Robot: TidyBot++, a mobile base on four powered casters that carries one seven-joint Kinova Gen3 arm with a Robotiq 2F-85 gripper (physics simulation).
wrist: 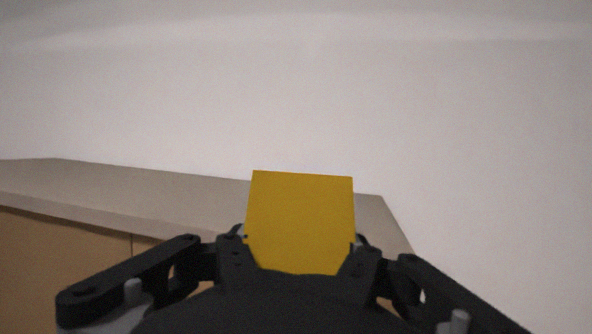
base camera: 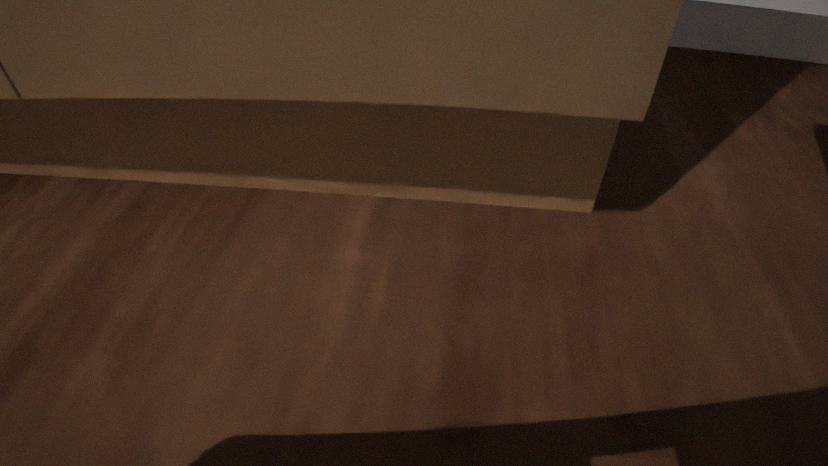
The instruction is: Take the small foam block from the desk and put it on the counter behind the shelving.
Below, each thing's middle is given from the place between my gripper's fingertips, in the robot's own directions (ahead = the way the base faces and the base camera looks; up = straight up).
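I find the yellow foam block (wrist: 299, 223) 1 cm below my hand and 2 cm behind it.
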